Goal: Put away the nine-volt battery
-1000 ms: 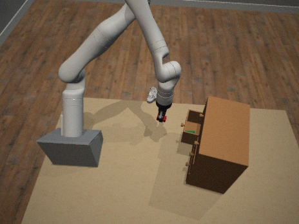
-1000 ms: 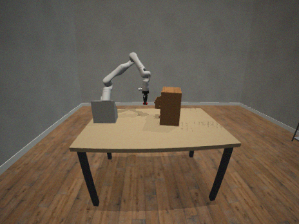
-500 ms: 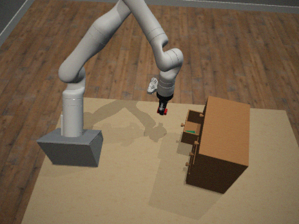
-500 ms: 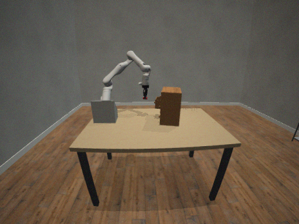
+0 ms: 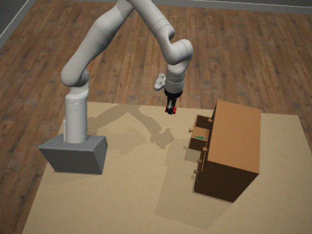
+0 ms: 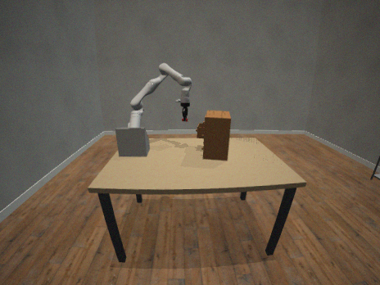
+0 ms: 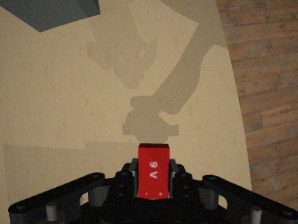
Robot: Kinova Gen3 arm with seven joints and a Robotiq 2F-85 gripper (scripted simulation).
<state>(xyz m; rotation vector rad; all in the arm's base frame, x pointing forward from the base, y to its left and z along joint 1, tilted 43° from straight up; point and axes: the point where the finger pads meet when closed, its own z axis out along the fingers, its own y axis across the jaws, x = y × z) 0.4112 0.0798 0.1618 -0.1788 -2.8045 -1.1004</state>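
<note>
Right now my hand is 15 cm short of the green nine-volt battery, 12 cm above it and 7 cm to the left of it. From my hand the other things lie so: red nine-volt battery (1 cm below, 1 cm ahead).
</note>
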